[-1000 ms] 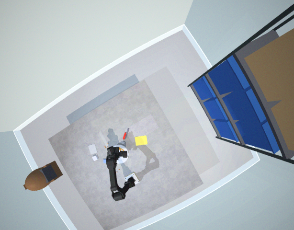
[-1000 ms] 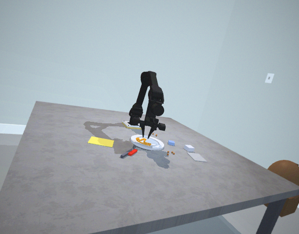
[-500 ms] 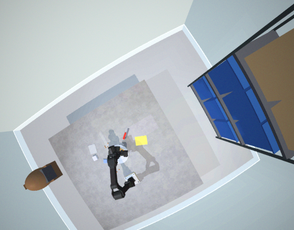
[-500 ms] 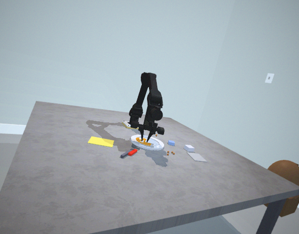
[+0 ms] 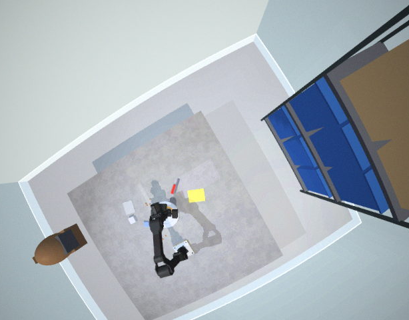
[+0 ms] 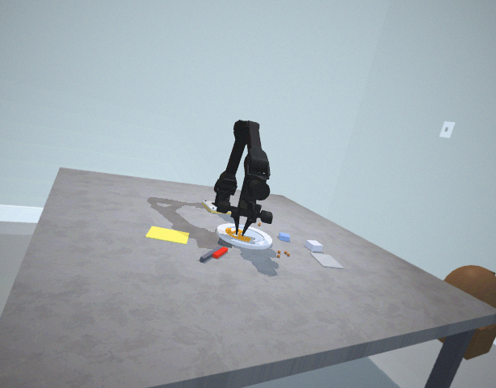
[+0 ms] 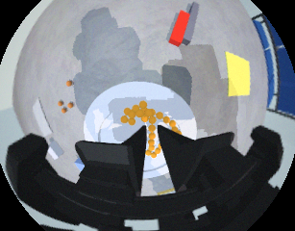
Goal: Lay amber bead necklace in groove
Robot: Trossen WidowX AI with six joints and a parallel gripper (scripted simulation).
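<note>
My gripper tip is now 20 mm past the round white bead board, 40 mm to the right of it and 10 mm above it. From my gripper tip the other things lie so: yellow sheet (60 mm behind, 230 mm to the right, 10 mm below); blue block (20 mm ahead, 210 mm to the left, 10 mm below); grey tool (90 mm ahead, 150 mm to the right, 10 mm below).
</note>
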